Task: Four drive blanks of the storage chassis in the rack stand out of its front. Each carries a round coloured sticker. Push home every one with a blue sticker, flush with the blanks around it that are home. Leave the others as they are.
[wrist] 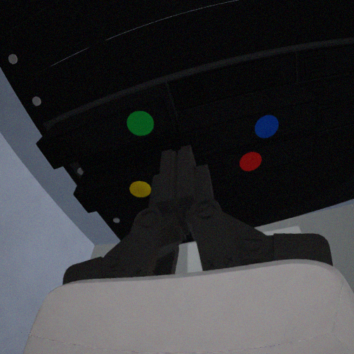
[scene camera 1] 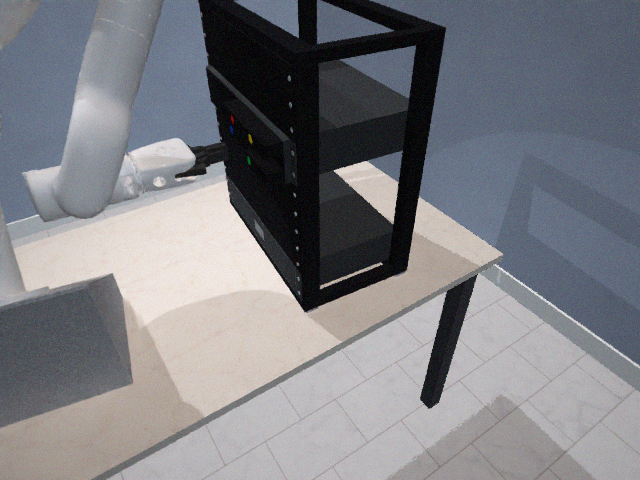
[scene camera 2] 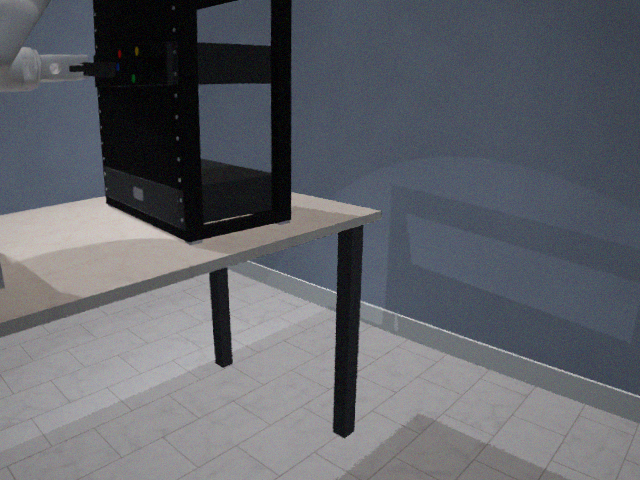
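Observation:
The black storage chassis [scene camera 1: 289, 157] [scene camera 2: 171, 64] sits in the rack [scene camera 1: 308, 206] [scene camera 2: 191, 155]. Its blanks carry a blue sticker [scene camera 1: 231, 130] [scene camera 2: 117, 67] [wrist: 266, 126], a red sticker [scene camera 1: 232, 119] [scene camera 2: 119, 53] [wrist: 250, 161], a yellow sticker [scene camera 1: 250, 138] [scene camera 2: 136, 51] [wrist: 140, 189] and a green sticker [scene camera 1: 249, 160] [scene camera 2: 133, 78] [wrist: 140, 123]. The dark surfaces hide how far each blank stands out. My gripper [scene camera 1: 225, 150] [scene camera 2: 115, 69] [wrist: 182, 166] is shut and empty, pointing at the chassis front. In the wrist view its tips appear between the blue and green stickers, a little lower. Contact cannot be told.
The rack stands on a light table [scene camera 1: 206, 268] [scene camera 2: 62, 222]. A grey panel-like block [scene camera 1: 67, 346] stands at the table's near left in scene camera 1. A lower grey unit [scene camera 1: 258, 229] [scene camera 2: 138, 193] fills the rack's bottom. The blue wall [scene camera 1: 542, 103] [scene camera 2: 439, 103] is behind.

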